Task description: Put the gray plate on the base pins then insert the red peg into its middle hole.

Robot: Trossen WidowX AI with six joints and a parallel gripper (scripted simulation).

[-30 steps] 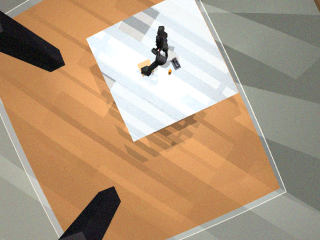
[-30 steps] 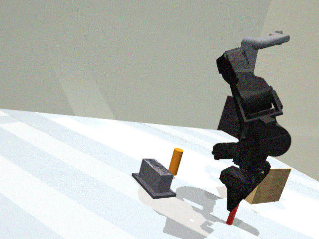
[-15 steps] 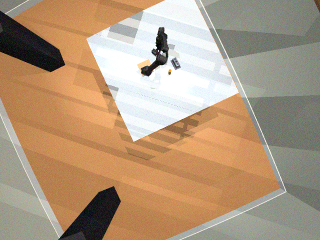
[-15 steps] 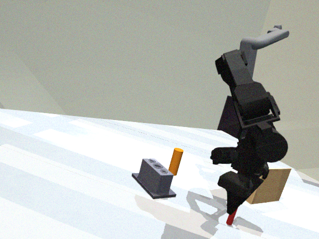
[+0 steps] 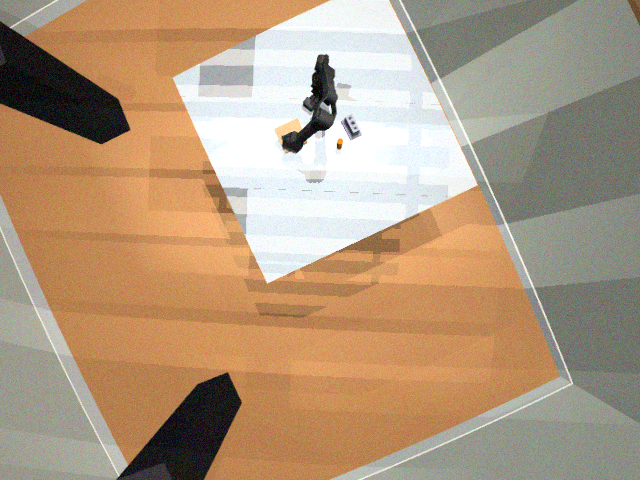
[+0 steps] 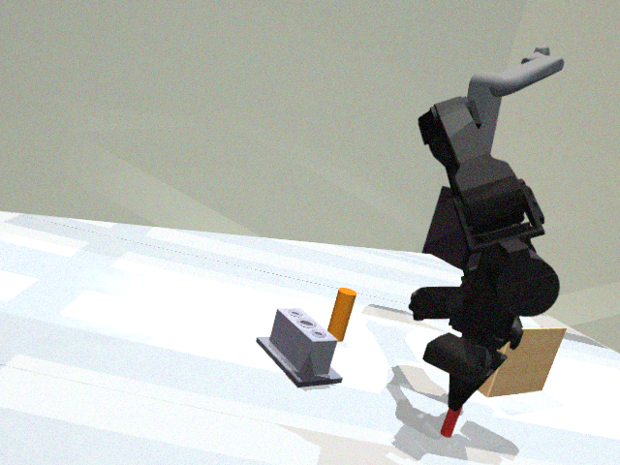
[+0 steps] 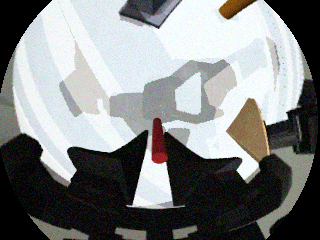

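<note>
Right now my gripper tip is 12 cm short of the gray plate, 18 cm to the left of it and 1 cm below it. The rest, counted from my gripper tip: red peg right at my gripper tip; orange peg 1 cm ahead, 25 cm to the right; base 12 cm ahead, 18 cm to the right, 3 cm below.
</note>
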